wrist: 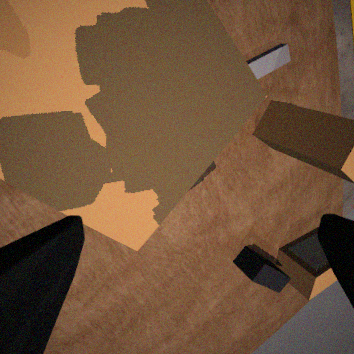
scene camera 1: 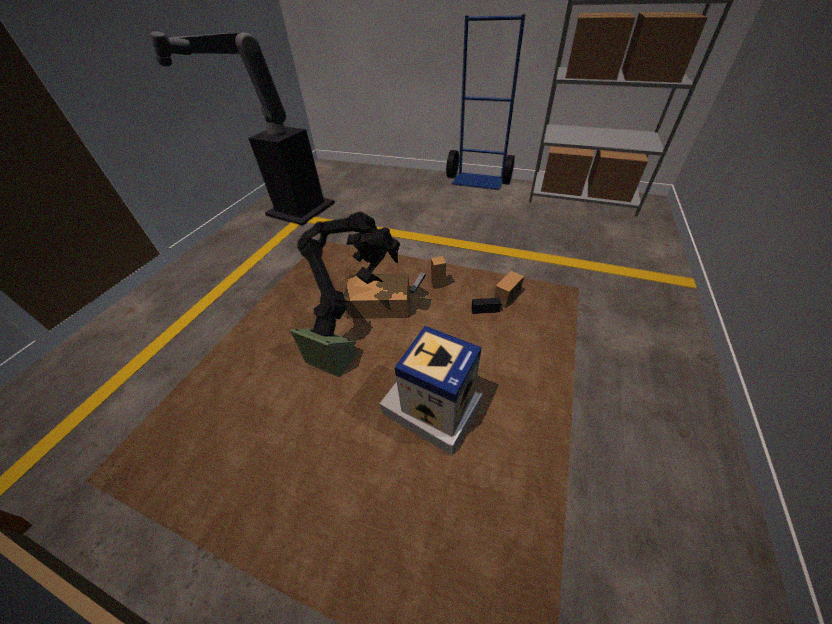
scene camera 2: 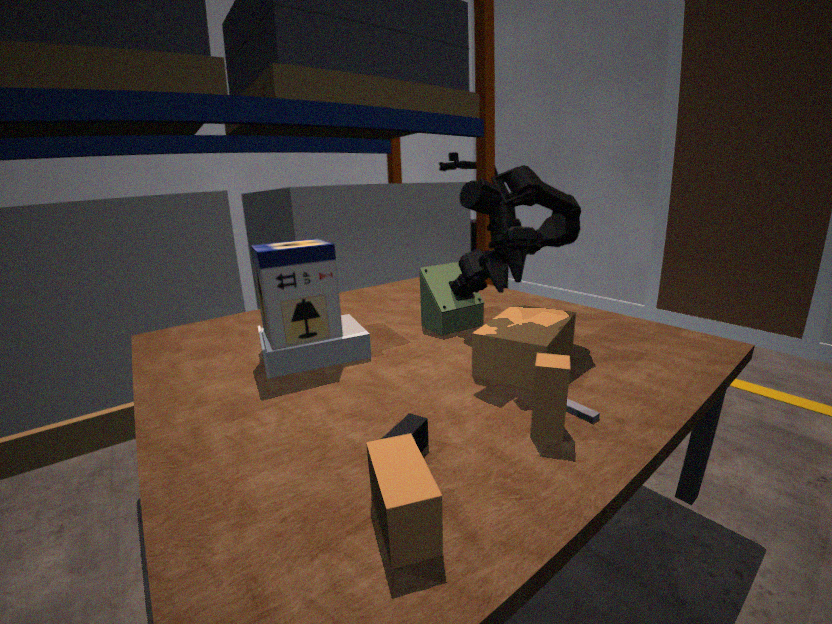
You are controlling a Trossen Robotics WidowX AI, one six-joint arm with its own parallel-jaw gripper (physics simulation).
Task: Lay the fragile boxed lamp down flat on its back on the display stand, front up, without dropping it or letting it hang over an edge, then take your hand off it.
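Where they show: gripper, fingertip midpoint: [wrist: 203,226] [scene camera 1: 389,272] [scene camera 2: 509,287]; arm's base, origin of the base link: [scene camera 1: 322,333] [scene camera 2: 461,290].
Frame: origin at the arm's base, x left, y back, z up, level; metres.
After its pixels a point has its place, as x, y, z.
Note:
The boxed lamp [scene camera 1: 436,379] @(-0.093, -0.491, 0.177) [scene camera 2: 300,295] @(0.050, -0.474, 0.070) stands upright on the display stand [scene camera 1: 416,424] @(-0.125, -0.442, -0.047) [scene camera 2: 319,360] @(0.061, -0.451, -0.090), a low pale slab. Its blue-edged top carries a yellow panel with a dark lamp picture. Pale sides with lamp pictures show in both scene views. The black gripper [scene camera 1: 384,265] @(0.310, -0.095, 0.082) [scene camera 2: 509,283] @(0.310, -0.095, 0.082) [wrist: 201,220] @(0.310, -0.095, 0.082) is open and empty, above the large carton and well apart from the boxed lamp. Its fingers stand wide at both sides of the wrist view, where the boxed lamp does not show. The sides of the box turned away from the scene cameras are hidden.
A large tan carton [scene camera 1: 383,306] @(0.245, -0.091, -0.044) [scene camera 2: 510,355] @(0.366, -0.135, -0.043) [wrist: 165,100] @(0.345, -0.074, -0.010) lies below the gripper. A green wedge [scene camera 1: 325,354] @(-0.071, -0.074, 0.005) [scene camera 2: 451,319] @(0.038, -0.062, -0.068) is by the arm's base. An upright tan block [scene camera 1: 438,272] @(0.504, -0.205, -0.022) [scene camera 2: 551,403] @(0.547, -0.210, -0.042), another block [scene camera 1: 508,288] @(0.530, -0.499, -0.021) [scene camera 2: 408,483] @(0.608, -0.496, -0.021), a black piece [scene camera 1: 485,306] @(0.446, -0.440, -0.072) and a grey bar [scene camera 1: 418,281] @(0.494, -0.111, -0.098) are also there.

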